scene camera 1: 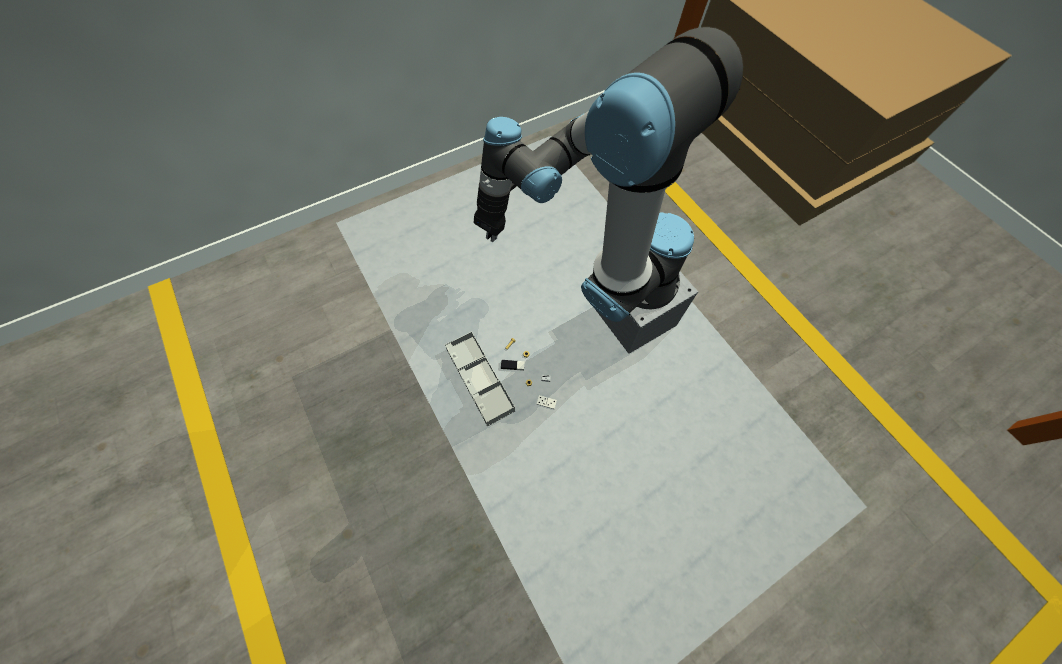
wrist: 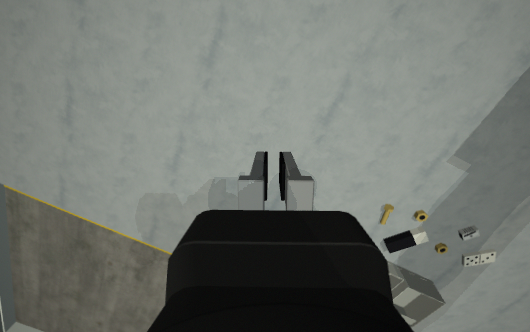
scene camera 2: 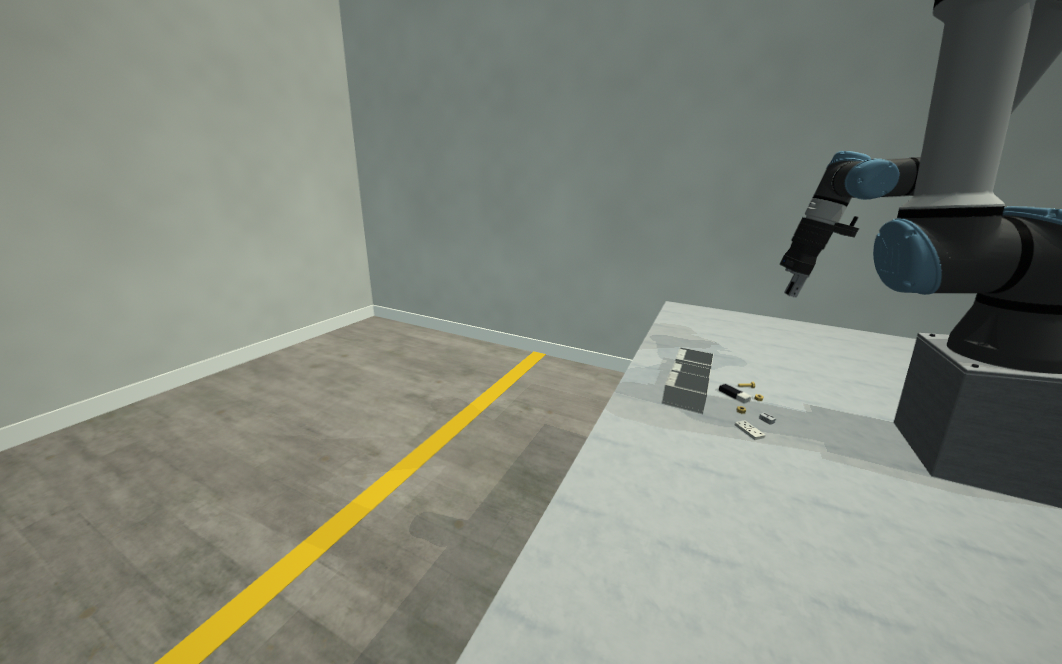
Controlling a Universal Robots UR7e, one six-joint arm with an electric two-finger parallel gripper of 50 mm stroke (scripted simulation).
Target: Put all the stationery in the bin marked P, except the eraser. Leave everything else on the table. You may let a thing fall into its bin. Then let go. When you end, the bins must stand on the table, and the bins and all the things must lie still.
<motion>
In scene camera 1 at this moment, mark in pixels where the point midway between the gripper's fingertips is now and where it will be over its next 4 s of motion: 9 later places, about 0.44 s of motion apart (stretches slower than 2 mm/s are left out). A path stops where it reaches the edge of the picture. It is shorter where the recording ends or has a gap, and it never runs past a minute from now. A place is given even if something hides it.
My gripper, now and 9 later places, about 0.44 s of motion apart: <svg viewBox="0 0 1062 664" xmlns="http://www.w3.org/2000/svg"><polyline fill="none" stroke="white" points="491,238 489,255 490,274 493,290 499,306 507,322 517,336 526,346 523,347 498,345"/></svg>
</motion>
